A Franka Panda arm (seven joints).
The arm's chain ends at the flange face. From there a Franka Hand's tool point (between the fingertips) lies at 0.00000 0.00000 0.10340 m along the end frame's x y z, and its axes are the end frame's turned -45 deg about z.
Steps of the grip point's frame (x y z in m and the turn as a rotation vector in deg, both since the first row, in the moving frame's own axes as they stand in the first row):
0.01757, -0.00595, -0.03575, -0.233, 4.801, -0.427
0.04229, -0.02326, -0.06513, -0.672, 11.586, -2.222
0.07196, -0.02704, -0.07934, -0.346, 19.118, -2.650
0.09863, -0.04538, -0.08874, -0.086, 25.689, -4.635
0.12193, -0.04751, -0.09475, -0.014, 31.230, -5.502
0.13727, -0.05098, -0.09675, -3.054, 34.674, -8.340
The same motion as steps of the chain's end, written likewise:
0.00182, -0.01078, -0.03539, 3.230, 3.560, -0.427
-0.00181, -0.03222, -0.06302, 7.717, 8.668, -2.222
0.00794, -0.04593, -0.07364, 13.274, 13.763, -2.650
0.00719, -0.06897, -0.07853, 18.104, 18.226, -4.635
0.01662, -0.08011, -0.07978, 22.073, 22.093, -5.502
0.01879, -0.09195, -0.07828, 22.359, 26.678, -8.340

